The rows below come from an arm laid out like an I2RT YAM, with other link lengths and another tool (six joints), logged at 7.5 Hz.
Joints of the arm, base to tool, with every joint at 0 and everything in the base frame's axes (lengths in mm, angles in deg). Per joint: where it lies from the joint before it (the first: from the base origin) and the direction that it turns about. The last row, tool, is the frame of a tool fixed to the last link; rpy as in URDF.
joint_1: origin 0.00 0.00 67.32 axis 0 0 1
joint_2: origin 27.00 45.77 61.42 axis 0 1 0
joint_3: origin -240.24 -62.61 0.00 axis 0 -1 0
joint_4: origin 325.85 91.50 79.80 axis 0 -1 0
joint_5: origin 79.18 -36.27 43.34 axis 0 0 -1
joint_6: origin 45.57 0.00 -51.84 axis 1 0 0
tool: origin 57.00 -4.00 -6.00 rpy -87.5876 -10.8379 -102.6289
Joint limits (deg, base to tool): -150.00..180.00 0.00..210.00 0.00..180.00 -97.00..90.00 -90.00..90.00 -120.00..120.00
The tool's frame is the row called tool.
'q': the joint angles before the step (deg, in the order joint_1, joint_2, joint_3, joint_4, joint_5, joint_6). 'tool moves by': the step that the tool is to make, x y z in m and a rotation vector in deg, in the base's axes. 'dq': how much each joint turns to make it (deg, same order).
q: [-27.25, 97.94, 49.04, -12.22, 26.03, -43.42]
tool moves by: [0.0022, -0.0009, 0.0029, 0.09, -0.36, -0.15]
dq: [0.00, -0.01, 0.57, -0.43, -0.14, 0.27]
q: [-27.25, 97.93, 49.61, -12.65, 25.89, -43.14]
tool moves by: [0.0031, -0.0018, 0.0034, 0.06, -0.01, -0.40]
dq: [0.00, 0.40, 1.18, -0.99, 0.15, 0.43]
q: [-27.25, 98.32, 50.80, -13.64, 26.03, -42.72]
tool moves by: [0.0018, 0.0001, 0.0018, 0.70, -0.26, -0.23]
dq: [0.01, 0.12, 0.69, -0.93, -0.54, 0.63]
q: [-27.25, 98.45, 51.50, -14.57, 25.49, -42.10]
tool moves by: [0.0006, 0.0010, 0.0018, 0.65, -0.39, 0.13]
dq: [0.00, -0.36, 0.10, -0.52, -0.73, 0.27]
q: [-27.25, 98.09, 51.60, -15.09, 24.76, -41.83]
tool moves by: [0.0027, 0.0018, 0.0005, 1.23, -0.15, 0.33]
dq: [0.15, 0.32, 0.78, -1.07, -1.11, 0.42]
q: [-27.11, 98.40, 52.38, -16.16, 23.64, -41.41]
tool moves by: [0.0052, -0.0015, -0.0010, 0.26, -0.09, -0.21]
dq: [0.12, 1.38, 1.44, -0.28, -0.09, 0.46]
